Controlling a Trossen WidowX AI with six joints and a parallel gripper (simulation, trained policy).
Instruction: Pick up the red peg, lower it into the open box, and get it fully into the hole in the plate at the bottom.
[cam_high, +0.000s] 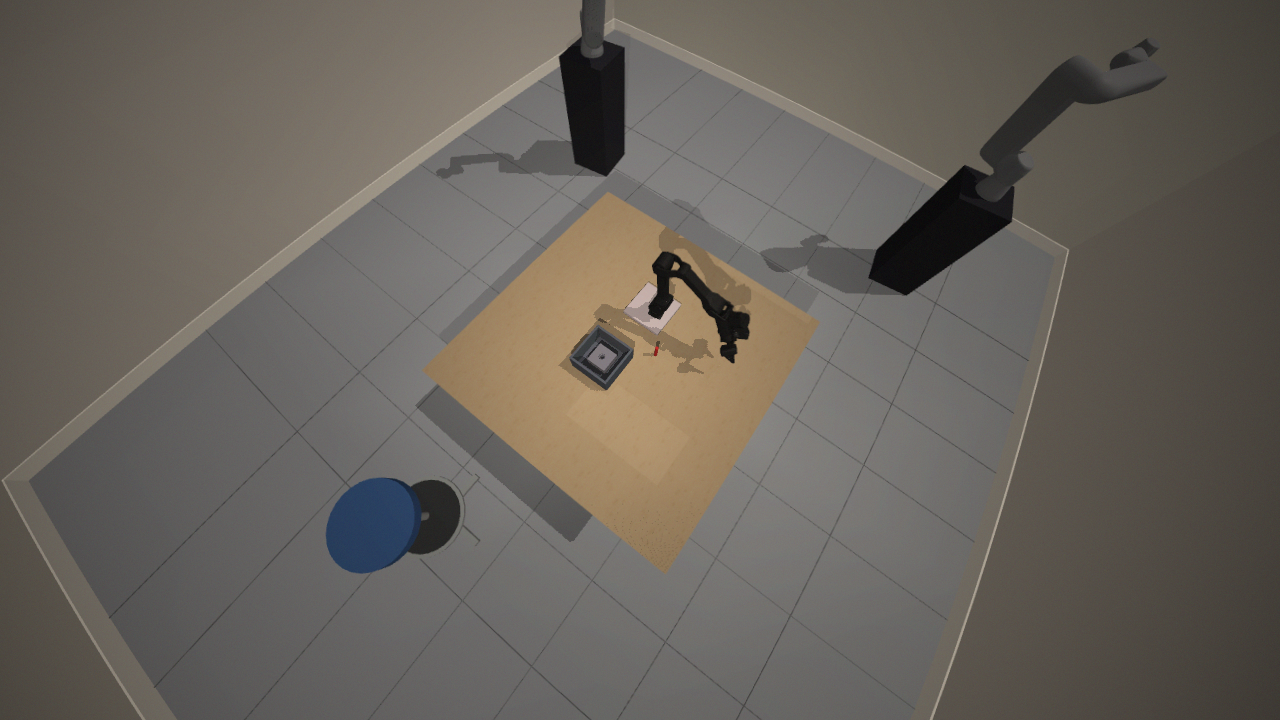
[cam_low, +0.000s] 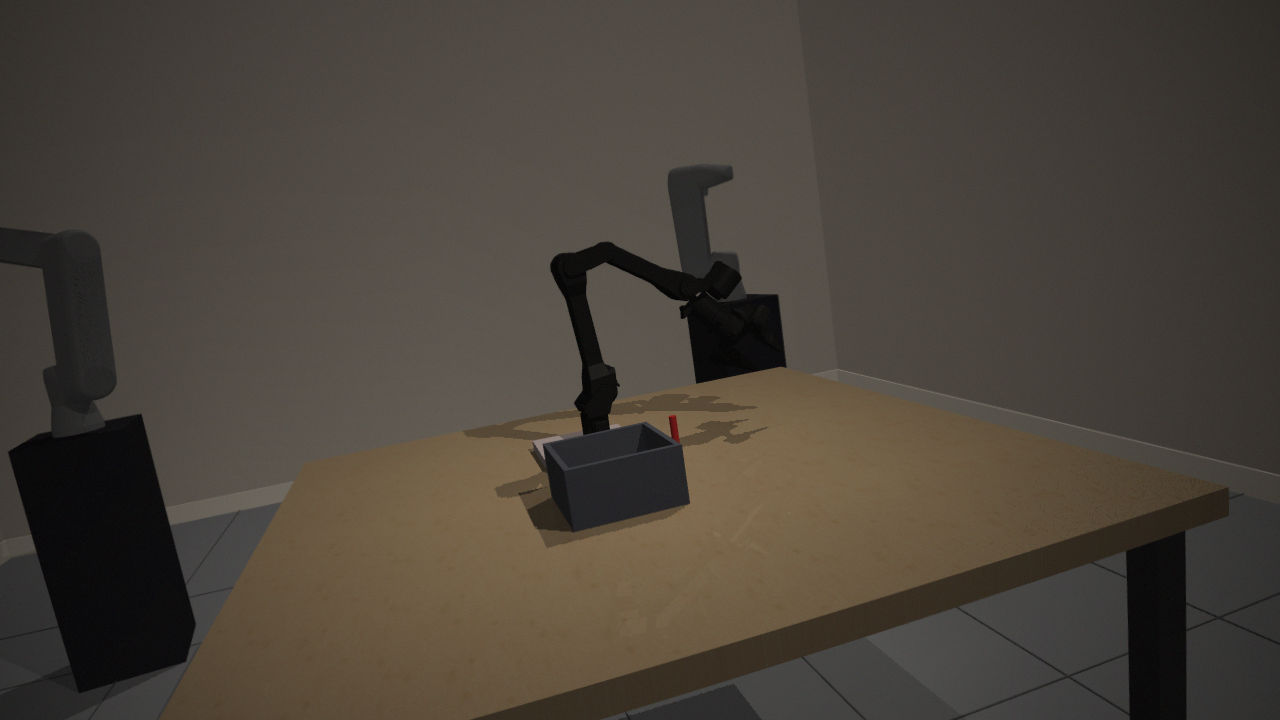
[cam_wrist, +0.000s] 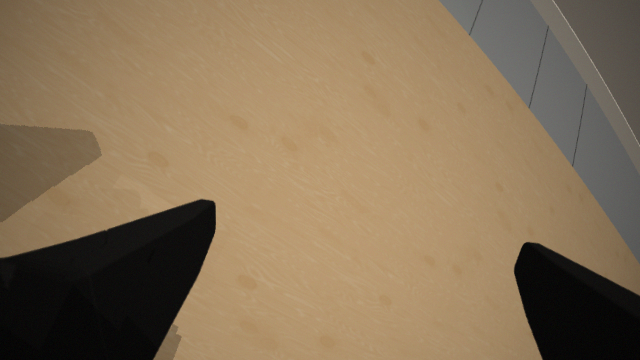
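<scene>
My gripper tip is now 30 cm to the left of the red peg, 10 cm short of it and 8 cm above it. Also, from my gripper tip: pale plate: 49 cm to the right, 24 cm ahead, 7 cm below; dark grey box: 49 cm to the right, 24 cm ahead, 9 cm below.
</scene>
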